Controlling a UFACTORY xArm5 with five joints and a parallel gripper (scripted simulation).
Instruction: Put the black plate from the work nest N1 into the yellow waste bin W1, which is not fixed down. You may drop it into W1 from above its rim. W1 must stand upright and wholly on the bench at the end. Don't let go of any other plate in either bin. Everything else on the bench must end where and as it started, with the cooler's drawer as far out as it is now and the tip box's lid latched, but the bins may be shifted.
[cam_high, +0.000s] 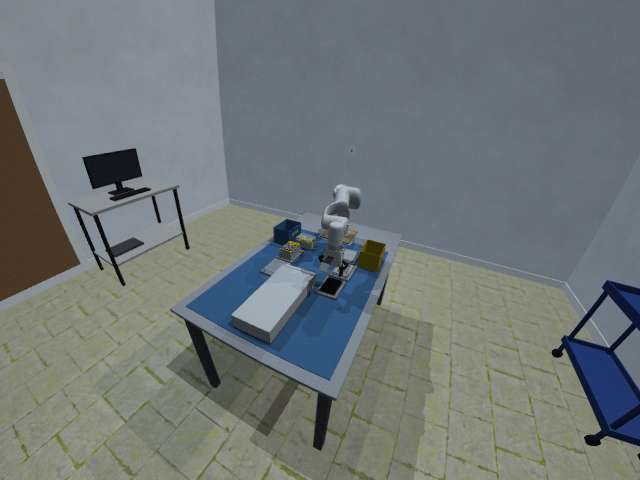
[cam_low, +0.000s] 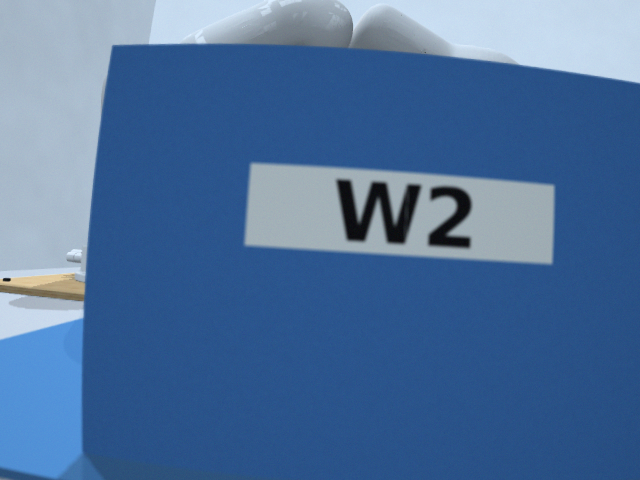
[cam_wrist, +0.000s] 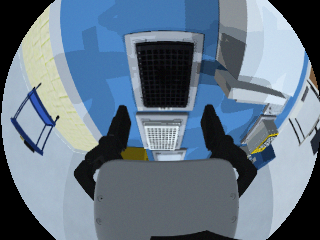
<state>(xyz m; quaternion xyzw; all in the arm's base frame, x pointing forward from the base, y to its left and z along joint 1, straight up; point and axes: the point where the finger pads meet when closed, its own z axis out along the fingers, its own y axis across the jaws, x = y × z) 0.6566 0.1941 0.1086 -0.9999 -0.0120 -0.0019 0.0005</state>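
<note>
Now: hand 9 cm above the black plate. From my hand the other things lie so: grey work nest (11 cm below); yellow waste bin W1 (36 cm behind, 13 cm to the left, 7 cm below); yellow-topped rack (38 cm to the right, 18 cm behind, 6 cm below).
</note>
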